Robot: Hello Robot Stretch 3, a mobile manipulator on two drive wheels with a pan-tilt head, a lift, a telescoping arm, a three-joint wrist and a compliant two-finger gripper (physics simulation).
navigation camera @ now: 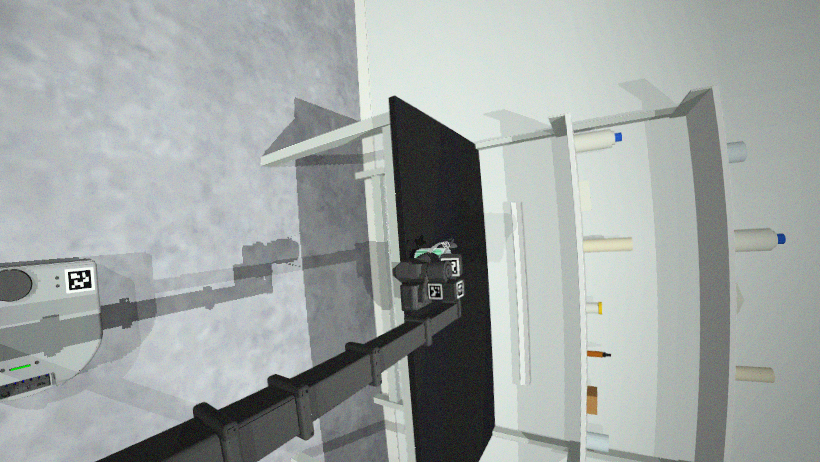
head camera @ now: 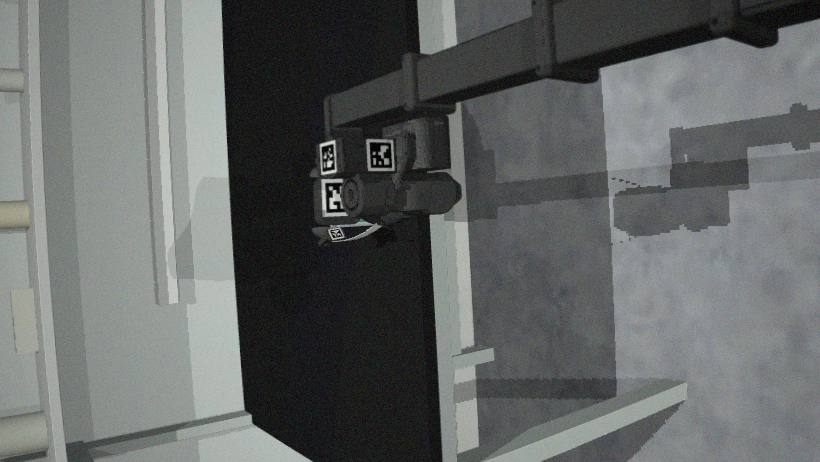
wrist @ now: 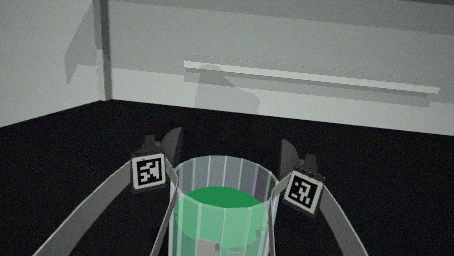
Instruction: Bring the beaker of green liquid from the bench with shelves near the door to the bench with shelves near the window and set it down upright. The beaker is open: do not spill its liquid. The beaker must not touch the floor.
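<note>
The open beaker (wrist: 220, 227) (navigation camera: 429, 252) with green liquid is upright between my fingers in the wrist view, its liquid level. In the head view a sliver of the green beaker (head camera: 362, 221) shows under the wrist. My gripper (wrist: 230, 151) (navigation camera: 449, 247) is shut on the beaker, with the finger bands against its sides. Both are over the black top of a bench with shelves (head camera: 338, 344) (navigation camera: 441, 189) (wrist: 60, 150). The beaker's base is hidden, so I cannot tell whether it touches the top. Neither door nor window shows.
A white rail (head camera: 162, 172) (navigation camera: 519, 286) (wrist: 310, 78) runs along the bench's back panel. Shelves above hold bottles (navigation camera: 593, 141) and an orange marker (navigation camera: 596, 354). My telescoping arm (head camera: 487, 63) (navigation camera: 332, 378) reaches across the bench's front edge. A side panel (wrist: 45, 45) stands at the left.
</note>
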